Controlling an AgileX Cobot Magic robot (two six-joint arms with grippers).
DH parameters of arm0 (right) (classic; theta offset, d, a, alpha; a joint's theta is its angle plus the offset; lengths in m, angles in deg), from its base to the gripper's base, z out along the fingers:
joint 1: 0 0.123 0 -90
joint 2: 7.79 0 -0.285 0
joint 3: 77.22 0 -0.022 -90
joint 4: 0 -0.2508 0 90
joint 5: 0 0 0.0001 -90
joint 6: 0 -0.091 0 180
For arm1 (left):
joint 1: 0 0.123 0 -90
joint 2: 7.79 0 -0.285 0
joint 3: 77.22 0 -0.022 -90
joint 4: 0 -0.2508 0 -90
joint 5: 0 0 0.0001 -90
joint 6: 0 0.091 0 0
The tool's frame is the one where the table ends.
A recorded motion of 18 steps. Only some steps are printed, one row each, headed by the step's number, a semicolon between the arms.
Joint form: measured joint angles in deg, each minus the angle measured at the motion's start. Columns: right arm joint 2, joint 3, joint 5, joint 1, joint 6, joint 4; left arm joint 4, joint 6, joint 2, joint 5, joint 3, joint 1.
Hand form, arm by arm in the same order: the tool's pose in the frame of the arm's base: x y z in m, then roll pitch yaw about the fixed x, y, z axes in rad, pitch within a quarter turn. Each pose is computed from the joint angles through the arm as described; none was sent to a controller.
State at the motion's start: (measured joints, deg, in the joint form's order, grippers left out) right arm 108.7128 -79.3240 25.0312 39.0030 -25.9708 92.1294; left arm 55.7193 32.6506 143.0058 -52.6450 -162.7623 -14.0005
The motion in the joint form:
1: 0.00 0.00 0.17 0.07 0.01 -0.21; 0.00 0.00 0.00 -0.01 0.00 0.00
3: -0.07 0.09 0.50 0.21 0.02 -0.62; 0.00 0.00 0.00 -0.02 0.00 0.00
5: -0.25 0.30 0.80 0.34 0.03 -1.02; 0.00 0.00 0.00 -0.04 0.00 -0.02
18: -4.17 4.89 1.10 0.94 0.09 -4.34; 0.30 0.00 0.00 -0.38 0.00 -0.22
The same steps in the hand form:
1: 0.3662 0.2473 0.2617 -1.9492 0.2172 -1.4481; 0.5041 -0.1874 0.3731 -2.0629 1.2417 -3.0117
3: 0.3654 0.2474 0.2616 -1.9516 0.2204 -1.4543; 0.5041 -0.1874 0.3731 -2.0632 1.2416 -3.0122
5: 0.3642 0.2472 0.2616 -1.9543 0.2236 -1.4603; 0.5040 -0.1875 0.3730 -2.0638 1.2414 -3.0133
18: 0.3462 0.2376 0.2640 -1.9933 0.2578 -1.4877; 0.5028 -0.1897 0.3730 -2.0598 1.2374 -3.0196

